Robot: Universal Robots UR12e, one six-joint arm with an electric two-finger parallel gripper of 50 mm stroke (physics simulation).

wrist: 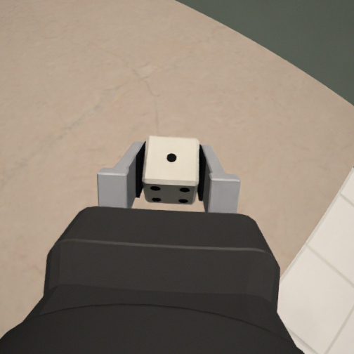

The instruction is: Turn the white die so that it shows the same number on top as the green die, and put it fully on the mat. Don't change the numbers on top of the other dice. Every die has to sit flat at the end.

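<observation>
The white die (171,162) is between the two fingers in the middle of the wrist view. One black pip shows on its face toward the camera, and four pips show on the shaded side face nearer the gripper body. My gripper (171,160) is shut on the white die, with a black pad against each side of it. How far the die is above the table is hard to tell. The green die and the mat cannot be made out in this view.
The beige stone-look table top (75,90) lies under the gripper. Its curved edge runs across the upper right, with a dark green surface (310,30) beyond it. A white surface with a tile-like grid (325,270) shows at the lower right.
</observation>
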